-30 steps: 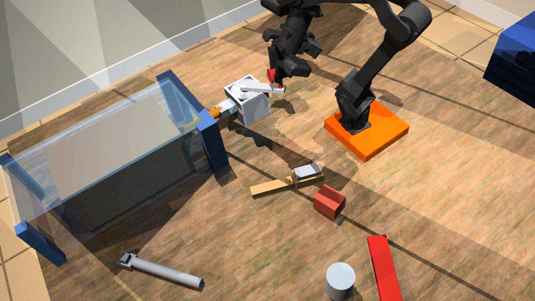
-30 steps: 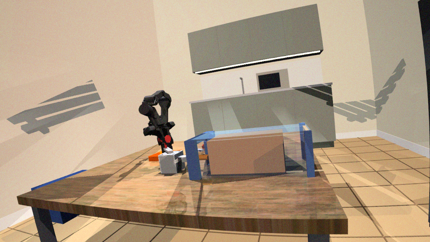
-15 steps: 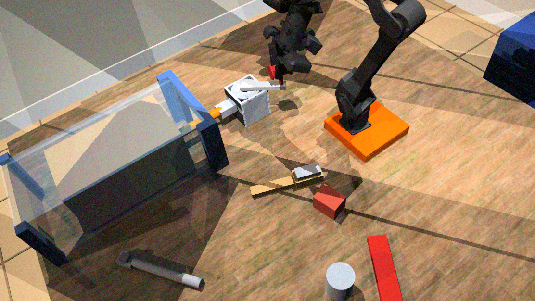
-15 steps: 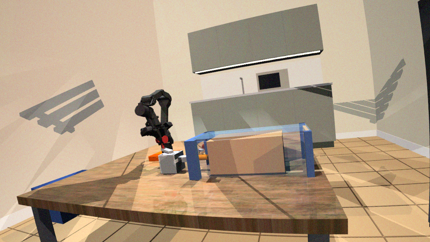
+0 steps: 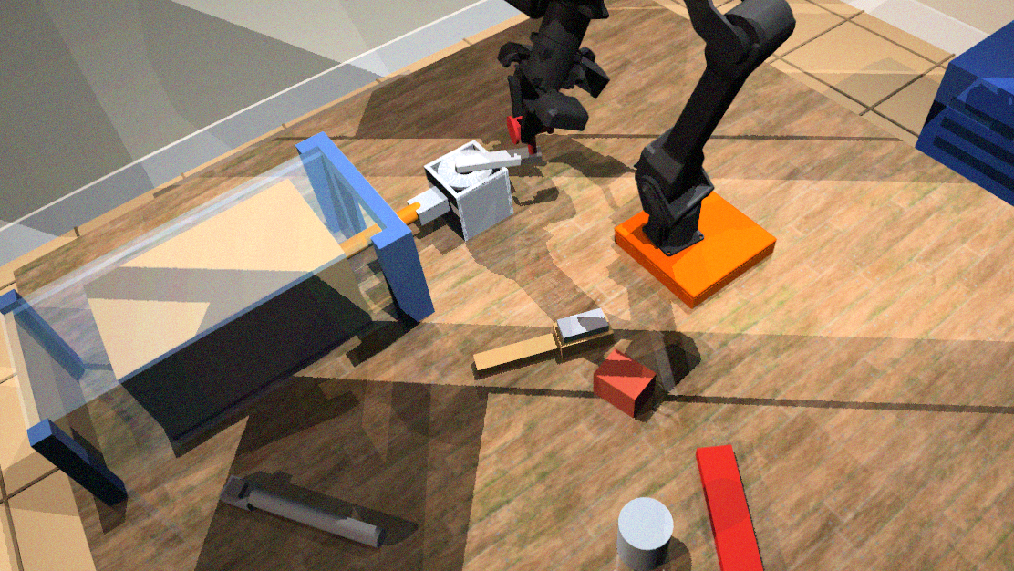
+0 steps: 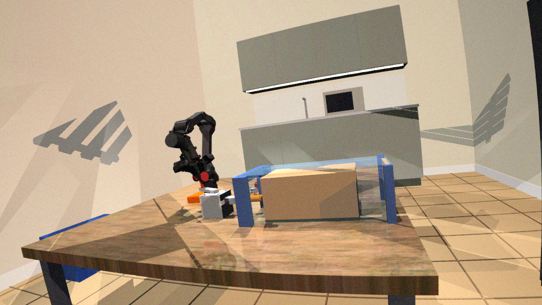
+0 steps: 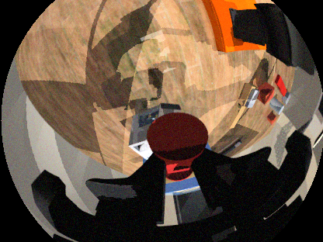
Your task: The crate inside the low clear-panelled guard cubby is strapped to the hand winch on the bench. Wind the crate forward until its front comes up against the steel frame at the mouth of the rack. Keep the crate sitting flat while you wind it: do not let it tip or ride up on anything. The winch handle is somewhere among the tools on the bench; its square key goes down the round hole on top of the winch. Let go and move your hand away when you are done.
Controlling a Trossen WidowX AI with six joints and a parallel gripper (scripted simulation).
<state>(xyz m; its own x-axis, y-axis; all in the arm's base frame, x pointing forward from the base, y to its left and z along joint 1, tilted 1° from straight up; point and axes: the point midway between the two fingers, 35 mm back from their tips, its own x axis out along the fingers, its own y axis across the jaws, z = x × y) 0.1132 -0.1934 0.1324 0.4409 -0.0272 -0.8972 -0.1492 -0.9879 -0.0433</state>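
The winch handle lies 3 cm below my gripper tip, 2 cm ahead of it and 1 cm to the right of it. Round my gripper tip: red knob: 2 cm behind; then wooden brush: 25 cm to the left, 11 cm below, 11 cm ahead; then grey winch: 10 cm below, 6 cm ahead, 5 cm to the right.
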